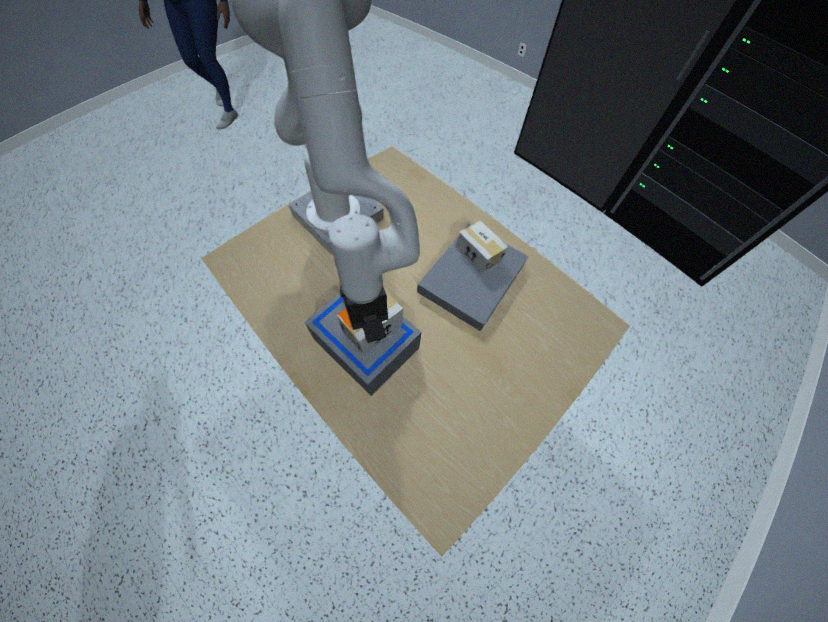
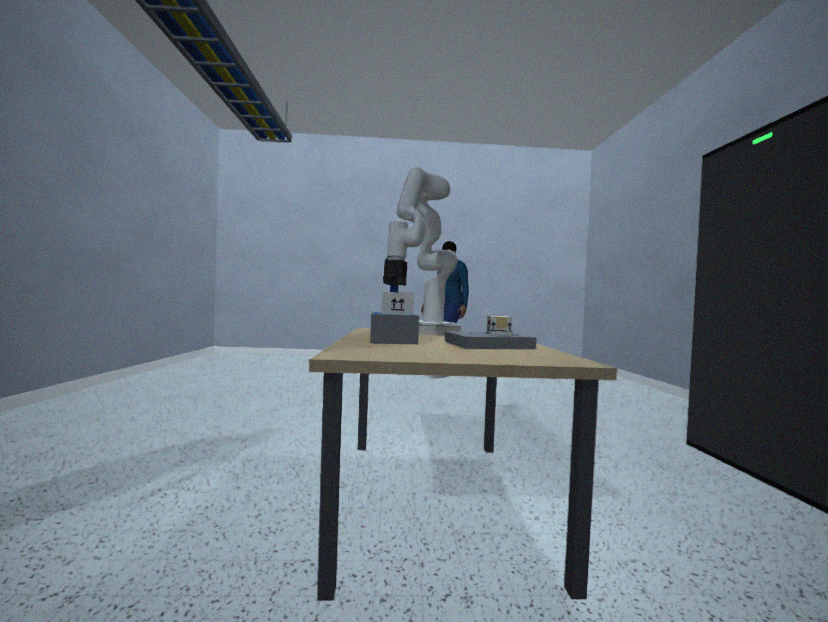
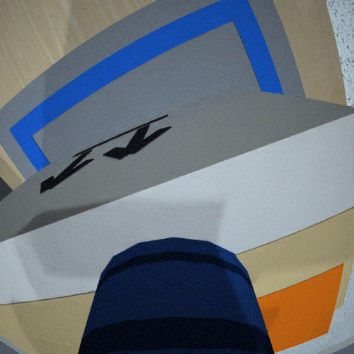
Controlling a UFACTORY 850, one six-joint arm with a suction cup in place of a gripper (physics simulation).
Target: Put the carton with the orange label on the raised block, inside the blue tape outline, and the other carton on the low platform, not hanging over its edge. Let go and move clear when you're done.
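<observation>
The orange-label carton (image 1: 393, 316) (image 2: 403, 303) (image 3: 165, 215) stands upright on the raised block (image 1: 394, 363) (image 2: 394, 329) (image 3: 165, 85). Its orange label (image 1: 345, 318) (image 3: 305, 310) faces up. Blue tape (image 1: 368, 370) (image 3: 125, 60) shows around part of it; the carton and tool hide the rest, so I cannot tell whether it is fully inside. My suction cup (image 2: 393, 288) (image 3: 174, 247) is down on the carton's top, its bellows looking squashed; whether suction holds does not show. The other carton (image 1: 483, 242) (image 2: 499, 324) stands at the back of the low platform (image 1: 461, 287) (image 2: 495, 341); overhang is unclear.
Both supports stand on the wooden table (image 1: 468, 428) (image 2: 461, 366), near the arm's base (image 1: 369, 208). A black server rack (image 1: 605, 100) (image 2: 756, 301) stands beyond the table, to the right. A person (image 1: 200, 46) (image 2: 457, 284) stands behind the arm.
</observation>
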